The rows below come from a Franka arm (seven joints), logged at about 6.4 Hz.
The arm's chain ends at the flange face. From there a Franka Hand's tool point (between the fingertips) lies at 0.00 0.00 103.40 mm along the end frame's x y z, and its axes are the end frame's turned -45 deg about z.
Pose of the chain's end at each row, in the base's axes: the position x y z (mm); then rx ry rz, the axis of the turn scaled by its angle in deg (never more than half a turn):
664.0, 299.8, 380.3, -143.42, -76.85, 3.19
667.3, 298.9, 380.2, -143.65, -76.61, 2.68
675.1, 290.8, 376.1, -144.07, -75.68, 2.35
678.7, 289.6, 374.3, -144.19, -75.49, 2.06
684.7, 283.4, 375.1, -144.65, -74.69, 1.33
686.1, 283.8, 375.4, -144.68, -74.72, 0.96
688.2, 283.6, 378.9, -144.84, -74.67, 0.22
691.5, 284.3, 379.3, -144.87, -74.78, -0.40
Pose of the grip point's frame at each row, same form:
646.0, 325.0, 281.6, -103.32, -126.17, -6.52
650.0, 324.3, 281.5, -103.70, -126.11, -6.95
658.3, 316.6, 277.4, -104.49, -125.47, -7.30
662.2, 315.5, 275.6, -104.71, -125.39, -7.56
669.2, 309.8, 276.3, -105.55, -124.94, -8.23
671.0, 310.4, 276.6, -105.61, -125.04, -8.56
674.1, 310.4, 280.0, -105.88, -125.17, -9.20
678.1, 311.3, 280.4, -105.95, -125.38, -9.74

